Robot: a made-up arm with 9 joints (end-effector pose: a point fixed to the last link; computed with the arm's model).
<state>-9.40 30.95 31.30 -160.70 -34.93 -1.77 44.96 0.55 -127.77</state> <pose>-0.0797 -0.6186 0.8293 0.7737 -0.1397 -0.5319 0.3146</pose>
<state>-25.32 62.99 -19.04 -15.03 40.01 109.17 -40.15 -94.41 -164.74</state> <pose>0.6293 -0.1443 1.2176 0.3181 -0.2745 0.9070 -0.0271</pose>
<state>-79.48 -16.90 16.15 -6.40 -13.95 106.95 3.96 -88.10 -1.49</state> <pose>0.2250 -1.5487 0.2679 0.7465 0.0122 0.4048 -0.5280</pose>
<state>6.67 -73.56 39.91 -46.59 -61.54 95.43 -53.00 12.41 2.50</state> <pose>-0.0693 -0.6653 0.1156 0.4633 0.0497 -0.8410 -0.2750</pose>
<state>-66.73 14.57 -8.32 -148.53 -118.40 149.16 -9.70 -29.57 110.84</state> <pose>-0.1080 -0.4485 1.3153 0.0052 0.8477 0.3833 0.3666</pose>
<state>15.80 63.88 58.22 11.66 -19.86 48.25 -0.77 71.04 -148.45</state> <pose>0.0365 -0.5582 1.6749 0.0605 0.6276 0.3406 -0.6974</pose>
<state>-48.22 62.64 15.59 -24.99 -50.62 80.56 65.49 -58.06 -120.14</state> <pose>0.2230 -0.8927 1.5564 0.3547 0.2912 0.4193 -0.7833</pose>
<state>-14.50 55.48 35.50 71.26 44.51 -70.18 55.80 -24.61 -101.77</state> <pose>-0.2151 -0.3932 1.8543 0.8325 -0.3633 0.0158 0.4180</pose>
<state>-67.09 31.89 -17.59 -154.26 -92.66 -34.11 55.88 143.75 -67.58</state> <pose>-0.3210 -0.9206 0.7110 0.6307 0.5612 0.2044 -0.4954</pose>
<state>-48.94 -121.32 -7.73 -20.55 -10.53 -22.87 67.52 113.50 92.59</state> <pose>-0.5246 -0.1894 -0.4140 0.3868 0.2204 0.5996 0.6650</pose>
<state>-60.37 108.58 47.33 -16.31 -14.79 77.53 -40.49 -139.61 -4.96</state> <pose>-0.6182 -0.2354 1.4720 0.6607 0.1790 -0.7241 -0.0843</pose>
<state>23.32 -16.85 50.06 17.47 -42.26 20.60 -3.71 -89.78 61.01</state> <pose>1.4439 -0.2144 0.9994 0.8306 0.0872 -0.5294 -0.1489</pose>
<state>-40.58 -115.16 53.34 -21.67 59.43 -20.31 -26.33 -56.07 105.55</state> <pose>0.0991 -0.9350 -0.2537 0.5476 0.2376 -0.2116 -0.7738</pose>
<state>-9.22 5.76 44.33 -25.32 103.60 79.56 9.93 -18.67 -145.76</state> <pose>0.5213 -0.5460 1.0370 0.7921 -0.0233 0.4644 -0.3955</pose>
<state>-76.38 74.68 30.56 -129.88 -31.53 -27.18 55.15 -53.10 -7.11</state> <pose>-0.7169 -0.1544 0.6047 0.0244 -0.4393 -0.0870 0.8938</pose>
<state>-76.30 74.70 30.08 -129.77 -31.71 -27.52 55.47 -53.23 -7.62</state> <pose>-0.7188 -0.1565 0.6089 0.0248 -0.4390 -0.0880 0.8938</pose>
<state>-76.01 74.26 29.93 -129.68 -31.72 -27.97 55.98 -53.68 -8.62</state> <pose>-0.7196 -0.1573 0.6127 0.0284 -0.4423 -0.0883 0.8920</pose>
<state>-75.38 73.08 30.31 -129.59 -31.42 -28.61 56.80 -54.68 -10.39</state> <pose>-0.7187 -0.1563 0.6163 0.0368 -0.4511 -0.0865 0.8875</pose>
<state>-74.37 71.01 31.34 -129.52 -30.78 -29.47 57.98 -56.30 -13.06</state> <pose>-0.7153 -0.1525 0.6203 0.0515 -0.4656 -0.0826 0.8796</pose>
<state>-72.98 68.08 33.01 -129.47 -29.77 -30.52 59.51 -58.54 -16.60</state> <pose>-0.7088 -0.1461 0.6259 0.0717 -0.4842 -0.0754 0.8688</pose>
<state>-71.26 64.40 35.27 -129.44 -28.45 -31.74 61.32 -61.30 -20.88</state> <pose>-0.6985 -0.1373 0.6348 0.0966 -0.5043 -0.0642 0.8557</pose>
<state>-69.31 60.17 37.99 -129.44 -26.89 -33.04 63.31 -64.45 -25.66</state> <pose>-0.6843 -0.1267 0.6481 0.1241 -0.5229 -0.0485 0.8419</pose>
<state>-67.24 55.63 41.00 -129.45 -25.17 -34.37 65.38 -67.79 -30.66</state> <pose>-0.6664 -0.1156 0.6664 0.1516 -0.5375 -0.0285 0.8290</pose>
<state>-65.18 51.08 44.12 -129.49 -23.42 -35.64 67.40 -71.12 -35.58</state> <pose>-0.6457 -0.1049 0.6886 0.1766 -0.5471 -0.0054 0.8182</pose>
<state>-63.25 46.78 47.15 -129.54 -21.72 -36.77 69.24 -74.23 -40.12</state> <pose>-0.6235 -0.0957 0.7124 0.1969 -0.5518 0.0191 0.8102</pose>
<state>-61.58 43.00 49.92 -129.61 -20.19 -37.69 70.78 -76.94 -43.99</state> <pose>-0.6017 -0.0880 0.7352 0.2120 -0.5525 0.0428 0.8050</pose>
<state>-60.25 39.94 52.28 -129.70 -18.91 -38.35 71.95 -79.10 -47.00</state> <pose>-0.5823 -0.0817 0.7543 0.2222 -0.5508 0.0632 0.8020</pose>
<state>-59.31 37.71 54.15 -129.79 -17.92 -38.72 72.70 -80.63 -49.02</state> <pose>-0.5670 -0.0765 0.7680 0.2286 -0.5482 0.0790 0.8006</pose>
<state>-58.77 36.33 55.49 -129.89 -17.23 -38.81 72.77 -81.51 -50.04</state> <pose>-0.5563 -0.0723 0.7740 0.2316 -0.5470 0.0909 0.7993</pose>
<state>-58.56 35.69 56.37 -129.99 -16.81 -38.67 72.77 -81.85 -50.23</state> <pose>-0.5505 -0.0681 0.7763 0.2341 -0.5452 0.0965 0.7991</pose>
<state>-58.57 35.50 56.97 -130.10 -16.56 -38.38 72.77 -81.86 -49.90</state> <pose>-0.5478 -0.0637 0.7768 0.2369 -0.5429 0.0978 0.7998</pose>
